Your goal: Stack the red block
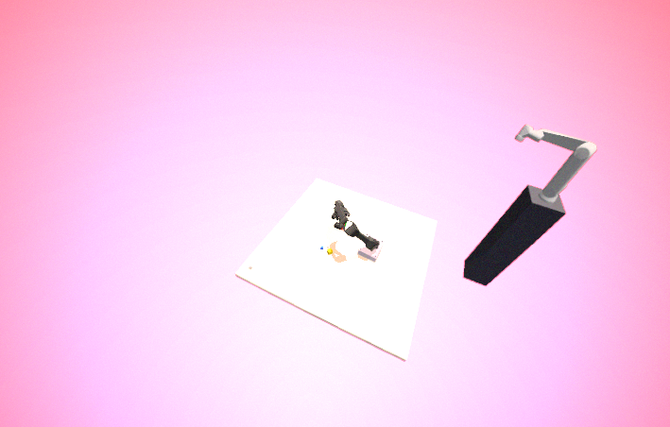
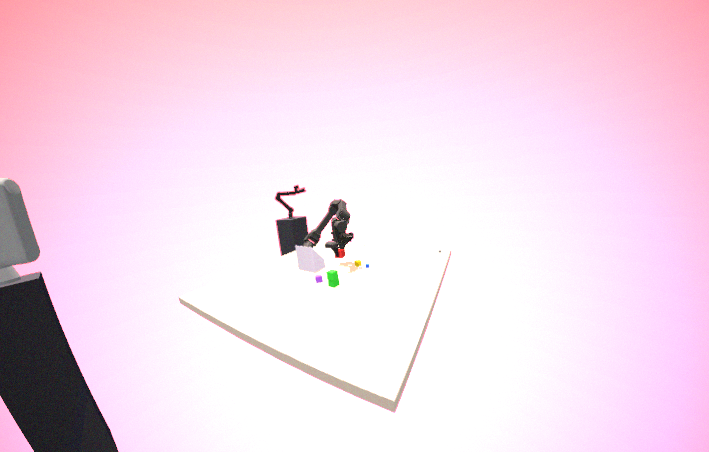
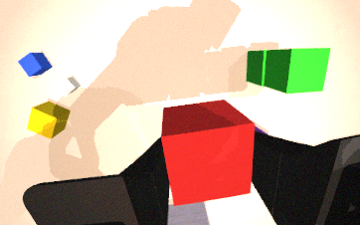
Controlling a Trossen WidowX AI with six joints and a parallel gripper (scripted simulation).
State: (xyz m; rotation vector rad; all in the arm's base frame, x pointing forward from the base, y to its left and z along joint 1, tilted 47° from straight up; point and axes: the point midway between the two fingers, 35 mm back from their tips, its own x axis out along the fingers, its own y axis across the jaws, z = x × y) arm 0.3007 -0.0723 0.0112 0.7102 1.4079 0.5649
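The purple block lies 11 cm below my gripper tip, 10 cm to the right of it and 9 cm behind it. Also, from my gripper tip: red block 1 cm above; then blue block 18 cm to the left, 12 cm below, 8 cm ahead; then yellow block 19 cm to the left, 11 cm below, 1 cm ahead.
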